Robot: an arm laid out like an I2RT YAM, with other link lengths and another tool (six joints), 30 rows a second.
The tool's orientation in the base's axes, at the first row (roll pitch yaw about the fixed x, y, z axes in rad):
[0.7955 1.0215 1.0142]
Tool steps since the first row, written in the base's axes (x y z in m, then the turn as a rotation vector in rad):
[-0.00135 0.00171 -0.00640 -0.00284 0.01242 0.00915]
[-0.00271 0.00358 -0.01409 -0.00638 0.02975 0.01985]
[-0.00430 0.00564 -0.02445 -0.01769 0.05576 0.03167]
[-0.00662 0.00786 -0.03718 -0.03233 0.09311 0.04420]
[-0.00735 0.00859 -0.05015 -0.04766 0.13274 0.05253]
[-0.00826 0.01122 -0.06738 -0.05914 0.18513 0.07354]
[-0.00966 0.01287 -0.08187 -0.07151 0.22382 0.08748]
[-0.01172 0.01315 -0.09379 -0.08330 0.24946 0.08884]
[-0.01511 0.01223 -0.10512 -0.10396 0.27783 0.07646]
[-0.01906 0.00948 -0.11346 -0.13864 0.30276 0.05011]
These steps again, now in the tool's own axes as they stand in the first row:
[0.00584 -0.00050 -0.00336 -0.00308 0.01520 0.00233]
[0.01286 -0.00134 -0.00718 -0.00550 0.03553 0.00523]
[0.02217 -0.00294 -0.01217 -0.00717 0.06609 0.00249]
[0.03337 -0.00509 -0.01867 -0.00534 0.10788 -0.00159]
[0.04455 -0.00908 -0.02399 0.00089 0.15031 -0.00754]
[0.06016 -0.01292 -0.03078 0.00303 0.20774 -0.00366]
[0.07287 -0.01648 -0.03715 0.00488 0.25063 -0.00496]
[0.08259 -0.02012 -0.04337 0.01183 0.27709 -0.01201]
[0.09091 -0.02423 -0.05076 0.02927 0.30326 -0.03190]
[0.09571 -0.02871 -0.05780 0.05323 0.32500 -0.07027]

